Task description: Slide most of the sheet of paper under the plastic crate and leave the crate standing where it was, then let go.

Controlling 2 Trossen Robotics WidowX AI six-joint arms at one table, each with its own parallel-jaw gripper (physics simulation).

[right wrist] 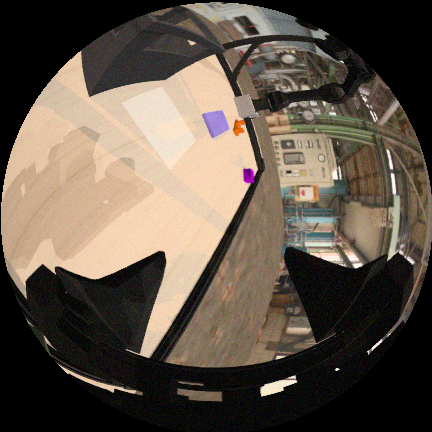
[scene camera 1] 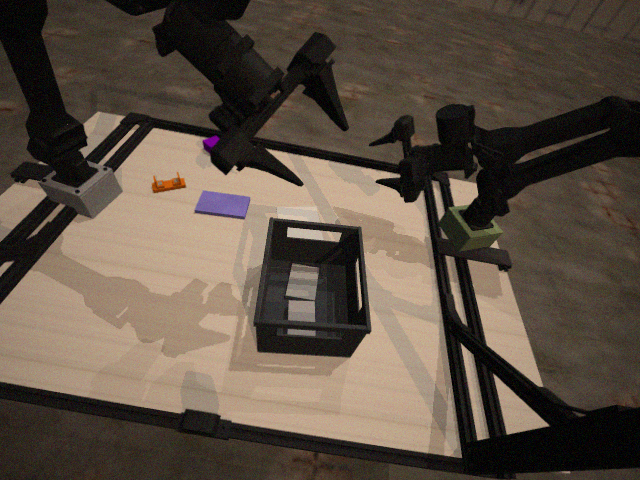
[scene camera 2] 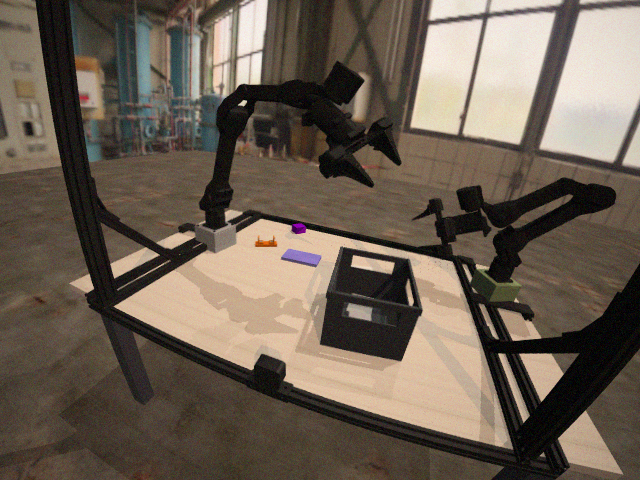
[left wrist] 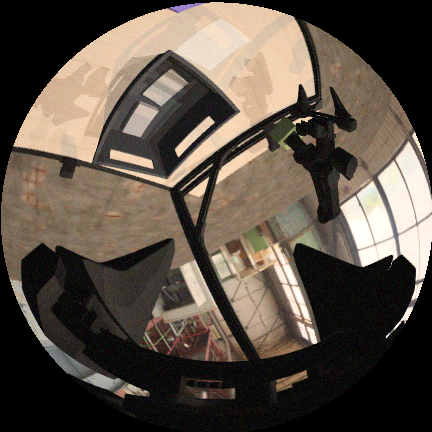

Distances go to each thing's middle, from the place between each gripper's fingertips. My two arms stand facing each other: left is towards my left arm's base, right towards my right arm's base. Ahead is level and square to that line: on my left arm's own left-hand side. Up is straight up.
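With the dark plastic crate [scene camera 1: 340, 326] as my reference, my left gripper is 2 cm to the left of it, 3 cm past it and 27 cm above it. The sheet of paper [scene camera 1: 309, 213] lies 1 cm to the left of my left hand and 18 cm ahead of it, 34 cm below.
My right gripper, meanwhile, is 16 cm to the right of the sheet of paper and 11 cm past it, 13 cm above. I find the dark plastic crate 13 cm to the left of my right hand and 32 cm behind it, 7 cm below.
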